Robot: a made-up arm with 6 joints.
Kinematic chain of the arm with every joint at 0, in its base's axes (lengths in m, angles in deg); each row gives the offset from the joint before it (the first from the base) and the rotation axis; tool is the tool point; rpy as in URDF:
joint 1: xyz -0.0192 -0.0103 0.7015 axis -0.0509 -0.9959 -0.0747
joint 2: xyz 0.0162 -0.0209 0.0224 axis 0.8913 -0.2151 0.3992
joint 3: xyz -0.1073 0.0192 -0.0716 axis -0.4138 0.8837 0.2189
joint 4: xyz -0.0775 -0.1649 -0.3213 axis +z
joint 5: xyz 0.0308 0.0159 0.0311 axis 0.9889 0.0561 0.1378
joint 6: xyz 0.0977 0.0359 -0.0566 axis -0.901 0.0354 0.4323
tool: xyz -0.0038 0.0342 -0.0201 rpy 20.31 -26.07 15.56
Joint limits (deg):
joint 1: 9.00..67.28
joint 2: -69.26..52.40
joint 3: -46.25..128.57
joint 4: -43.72..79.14
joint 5: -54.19..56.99
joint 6: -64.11..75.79
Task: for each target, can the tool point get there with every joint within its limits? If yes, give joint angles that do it. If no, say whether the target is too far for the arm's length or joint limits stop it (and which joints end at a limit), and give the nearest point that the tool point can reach.
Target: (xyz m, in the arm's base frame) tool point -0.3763 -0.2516 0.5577
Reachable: yes | joints 45.74 -24.29 105.76 -6.58 -3.27 25.47
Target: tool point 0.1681 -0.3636 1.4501
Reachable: no: too far | nearest point -0.1815 -0.1951 1.0635 | short by 0.548 m
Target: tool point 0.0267 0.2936 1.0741
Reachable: no: joint limits stop it (at a limit: joint 1, joint 2, joint 3, joint 4) | nearest point -0.1189 0.2096 0.9330 | short by 0.219 m
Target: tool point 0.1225 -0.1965 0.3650
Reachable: yes | joints 62.20 -31.35 11.15 20.76 33.69 14.92
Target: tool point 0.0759 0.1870 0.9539
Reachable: no: joint limits stop it (at a limit: joint 1, joint 2, joint 3) | nearest point 0.1721 0.1941 0.8051 | short by 0.177 m
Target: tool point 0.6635 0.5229 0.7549
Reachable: no: too far | nearest point 0.3974 0.1966 0.7253 | short by 0.422 m
